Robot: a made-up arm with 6 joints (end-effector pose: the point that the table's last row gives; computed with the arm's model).
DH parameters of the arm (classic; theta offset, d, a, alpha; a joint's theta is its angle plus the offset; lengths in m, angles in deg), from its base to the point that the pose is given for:
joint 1: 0 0.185 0 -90
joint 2: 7.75 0 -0.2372 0
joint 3: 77.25 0 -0.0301 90
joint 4: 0 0.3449 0 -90
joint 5: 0 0 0 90
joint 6: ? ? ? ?
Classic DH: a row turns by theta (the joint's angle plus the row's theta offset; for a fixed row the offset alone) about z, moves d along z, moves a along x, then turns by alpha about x.
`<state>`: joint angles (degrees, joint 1 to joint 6).
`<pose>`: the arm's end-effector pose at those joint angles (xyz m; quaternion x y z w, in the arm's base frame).
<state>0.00 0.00 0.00 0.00 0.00 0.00</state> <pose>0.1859 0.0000 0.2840 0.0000 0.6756 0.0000 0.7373</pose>
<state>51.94 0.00 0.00 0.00 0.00 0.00</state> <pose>0.1146 0.1464 0.2840 -0.2958 0.6074 0.3229 0.6628</pose>
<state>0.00 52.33 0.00 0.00 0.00 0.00</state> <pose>0.1920 0.0000 0.0984 0.0000 0.9315 0.0000 0.3638</pose>
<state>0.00 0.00 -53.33 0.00 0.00 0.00</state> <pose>-0.0374 0.0000 0.5947 0.0000 0.2729 0.0000 0.9621</pose>
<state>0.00 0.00 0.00 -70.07 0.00 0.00</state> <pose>0.1859 0.0000 0.2840 -0.3878 0.5532 -0.4233 0.6037</pose>
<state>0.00 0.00 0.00 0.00 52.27 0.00</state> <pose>0.1604 0.0000 0.2180 0.0000 0.9313 0.0000 0.3643</pose>
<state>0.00 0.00 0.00 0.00 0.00 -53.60</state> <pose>0.1859 0.0000 0.2840 -0.3046 0.6030 -0.3324 0.6581</pose>
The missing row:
joint 6: 0 0.0803 0 0
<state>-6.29 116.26 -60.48 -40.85 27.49 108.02</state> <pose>0.3923 -0.0676 0.0605 0.6251 0.7505 -0.0468 0.2093</pose>
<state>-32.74 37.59 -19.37 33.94 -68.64 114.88</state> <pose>0.1613 -0.1533 0.3579 0.3542 -0.2003 0.6156 0.6749</pose>
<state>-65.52 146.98 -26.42 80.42 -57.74 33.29</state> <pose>-0.0259 -0.1047 -0.0814 0.8711 0.1112 -0.4709 0.0842</pose>
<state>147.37 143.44 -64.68 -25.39 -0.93 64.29</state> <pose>-0.3008 0.1919 -0.1002 0.8027 -0.5776 -0.1481 0.0116</pose>
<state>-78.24 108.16 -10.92 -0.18 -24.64 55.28</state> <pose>0.0308 -0.1477 -0.0217 0.9008 0.3885 -0.0383 0.1904</pose>
